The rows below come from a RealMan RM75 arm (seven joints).
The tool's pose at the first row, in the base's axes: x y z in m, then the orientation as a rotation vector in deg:
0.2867 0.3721 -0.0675 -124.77 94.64 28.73
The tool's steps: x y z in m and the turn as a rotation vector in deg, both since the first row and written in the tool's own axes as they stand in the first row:
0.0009 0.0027 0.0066 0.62 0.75 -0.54
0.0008 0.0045 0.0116 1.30 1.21 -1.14
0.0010 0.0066 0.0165 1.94 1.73 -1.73
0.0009 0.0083 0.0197 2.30 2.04 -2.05
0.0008 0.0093 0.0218 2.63 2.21 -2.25
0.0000 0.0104 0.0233 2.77 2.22 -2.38
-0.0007 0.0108 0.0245 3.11 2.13 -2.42
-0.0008 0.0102 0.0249 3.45 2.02 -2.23
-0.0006 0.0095 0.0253 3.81 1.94 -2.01
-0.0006 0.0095 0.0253 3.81 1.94 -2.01
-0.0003 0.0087 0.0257 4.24 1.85 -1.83
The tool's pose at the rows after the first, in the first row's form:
0.2839 0.3739 -0.0739 -125.16 94.33 27.24
0.2818 0.3759 -0.0783 -125.37 93.80 25.98
0.2795 0.3776 -0.0828 -125.62 93.30 24.70
0.2777 0.3788 -0.0857 -125.77 93.04 23.97
0.2766 0.3797 -0.0876 -125.76 92.86 23.44
0.2752 0.3808 -0.0885 -125.76 92.69 23.26
0.2746 0.3819 -0.0893 -125.48 92.57 23.03
0.2751 0.3823 -0.0895 -125.04 92.70 22.89
0.2758 0.3825 -0.0899 -124.57 92.88 22.71
0.2758 0.3825 -0.0899 -124.57 92.88 22.71
0.2766 0.3826 -0.0904 -124.08 92.99 22.46

